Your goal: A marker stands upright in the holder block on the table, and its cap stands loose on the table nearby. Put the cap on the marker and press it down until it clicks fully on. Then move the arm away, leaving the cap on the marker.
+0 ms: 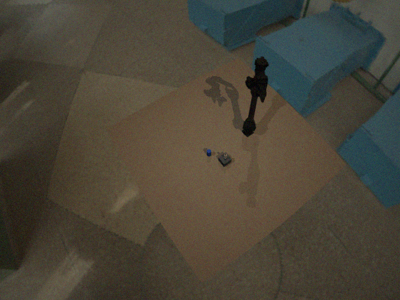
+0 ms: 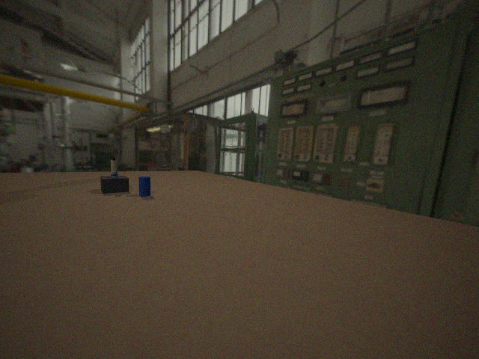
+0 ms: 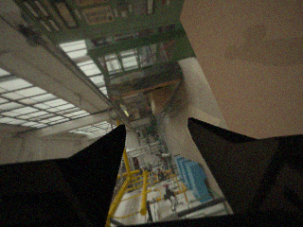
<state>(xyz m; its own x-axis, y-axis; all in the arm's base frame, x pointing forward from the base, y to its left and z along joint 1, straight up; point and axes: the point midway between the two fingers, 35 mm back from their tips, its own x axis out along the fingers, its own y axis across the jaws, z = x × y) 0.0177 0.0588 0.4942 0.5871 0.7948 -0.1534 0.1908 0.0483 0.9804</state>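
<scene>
The blue cap lies 460 mm below my gripper tip, 290 mm ahead of it and 100 mm to the right of it. Also, from my gripper tip: dark holder block 470 mm below, 240 mm ahead.
</scene>
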